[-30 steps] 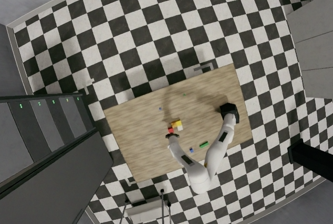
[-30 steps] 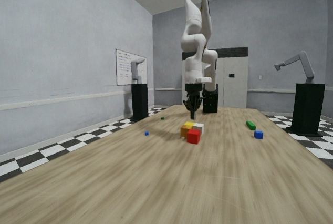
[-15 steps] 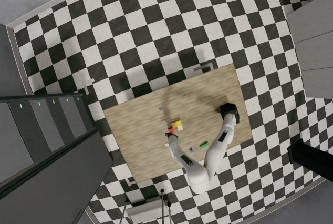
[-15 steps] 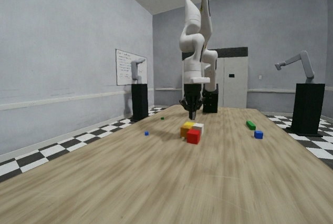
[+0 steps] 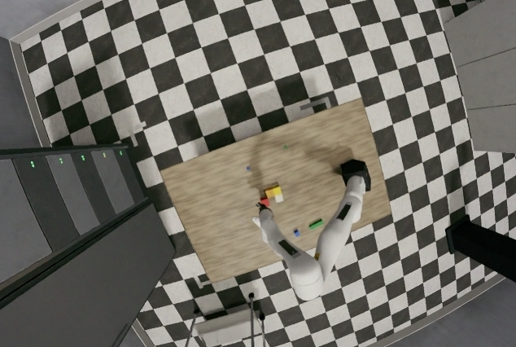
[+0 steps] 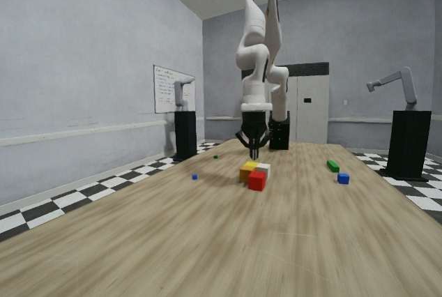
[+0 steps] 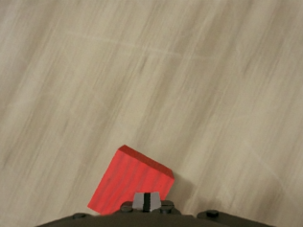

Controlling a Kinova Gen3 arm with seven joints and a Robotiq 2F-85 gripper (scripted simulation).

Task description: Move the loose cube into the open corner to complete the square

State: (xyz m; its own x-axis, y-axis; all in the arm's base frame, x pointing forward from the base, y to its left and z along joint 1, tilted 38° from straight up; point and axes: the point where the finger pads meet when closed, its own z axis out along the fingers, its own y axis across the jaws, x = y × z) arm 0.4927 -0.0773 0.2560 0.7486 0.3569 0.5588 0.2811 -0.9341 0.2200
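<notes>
Right now the red cube is 10 cm below my hand, 1 cm to the left of it and 1 cm behind it. The rest, counted from my hand: green block (33 cm to the left, 26 cm behind, 11 cm below).
</notes>
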